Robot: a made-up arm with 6 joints. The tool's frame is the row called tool.
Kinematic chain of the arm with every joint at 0, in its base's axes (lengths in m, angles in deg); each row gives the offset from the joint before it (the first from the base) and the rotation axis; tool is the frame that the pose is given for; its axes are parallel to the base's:
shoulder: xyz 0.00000 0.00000 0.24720 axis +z
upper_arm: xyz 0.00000 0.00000 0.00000 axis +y
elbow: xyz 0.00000 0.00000 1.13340 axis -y
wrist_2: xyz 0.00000 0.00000 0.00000 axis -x
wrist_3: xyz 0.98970 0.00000 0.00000 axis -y
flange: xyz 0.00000 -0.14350 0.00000 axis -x
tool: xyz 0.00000 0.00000 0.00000
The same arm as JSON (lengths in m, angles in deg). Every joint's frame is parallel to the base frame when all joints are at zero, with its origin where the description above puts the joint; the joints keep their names.
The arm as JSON. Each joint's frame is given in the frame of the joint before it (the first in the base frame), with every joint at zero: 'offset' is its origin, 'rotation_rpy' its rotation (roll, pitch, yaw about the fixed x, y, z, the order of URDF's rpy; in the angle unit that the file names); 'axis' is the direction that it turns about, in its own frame. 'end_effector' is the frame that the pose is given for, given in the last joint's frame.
{
  "length_unit": "m",
  "angle_unit": "deg",
  "chain": [
    {
      "id": "shoulder",
      "offset": [
        0.0,
        0.0,
        0.2472
      ],
      "rotation_rpy": [
        0.0,
        0.0,
        0.0
      ],
      "axis": [
        0.0,
        0.0,
        1.0
      ]
    },
    {
      "id": "upper_arm",
      "offset": [
        0.0,
        0.0,
        0.0
      ],
      "rotation_rpy": [
        0.0,
        0.0,
        0.0
      ],
      "axis": [
        0.0,
        1.0,
        0.0
      ]
    },
    {
      "id": "elbow",
      "offset": [
        0.0,
        0.0,
        1.1334
      ],
      "rotation_rpy": [
        0.0,
        0.0,
        0.0
      ],
      "axis": [
        0.0,
        -1.0,
        0.0
      ]
    },
    {
      "id": "wrist_2",
      "offset": [
        0.0,
        0.0,
        0.0
      ],
      "rotation_rpy": [
        0.0,
        0.0,
        0.0
      ],
      "axis": [
        -1.0,
        0.0,
        0.0
      ]
    },
    {
      "id": "wrist_3",
      "offset": [
        0.9897,
        0.0,
        0.0
      ],
      "rotation_rpy": [
        0.0,
        0.0,
        0.0
      ],
      "axis": [
        0.0,
        -1.0,
        0.0
      ]
    },
    {
      "id": "flange",
      "offset": [
        0.0,
        -0.1435,
        0.0
      ],
      "rotation_rpy": [
        0.0,
        0.0,
        0.0
      ],
      "axis": [
        -1.0,
        0.0,
        0.0
      ]
    }
  ],
  "end_effector": {
    "offset": [
      0.0,
      0.0,
      0.0
    ],
    "rotation_rpy": [
      0.0,
      0.0,
      0.0
    ]
  }
}

